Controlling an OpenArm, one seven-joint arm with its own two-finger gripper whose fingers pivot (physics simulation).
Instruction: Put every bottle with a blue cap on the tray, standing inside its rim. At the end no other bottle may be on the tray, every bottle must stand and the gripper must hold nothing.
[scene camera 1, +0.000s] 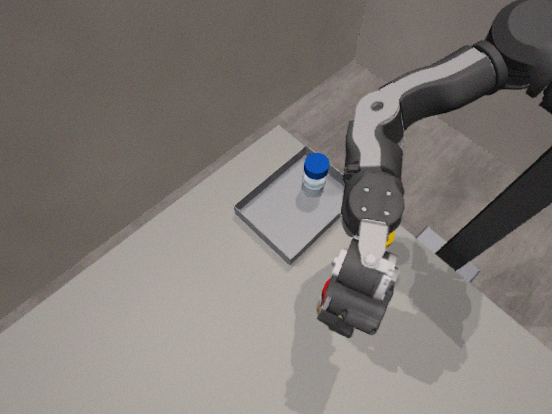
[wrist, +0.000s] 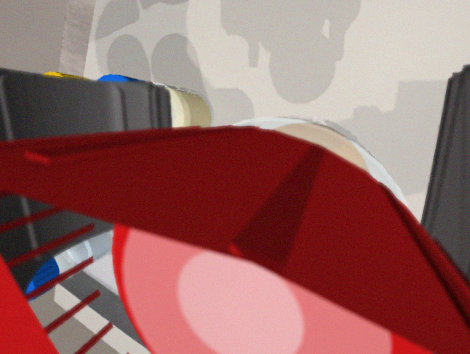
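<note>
My gripper is shut on the red-capped bottle, whose red cap fills the lower wrist view. Its orange-filled body is mostly hidden. A bottle with a blue cap stands inside the rim of the grey tray, near its back corner. A second blue cap and its cream-filled body show behind the left finger in the wrist view. That bottle is hidden in the scene view, so whether it stands is hard to tell. The gripper is in front of the tray, to its right.
A yellow cap shows partly behind the arm, right of the tray. The wrist and forearm cover the tray's right corner in the scene view. The pale table ends at an edge behind the tray and on the right.
</note>
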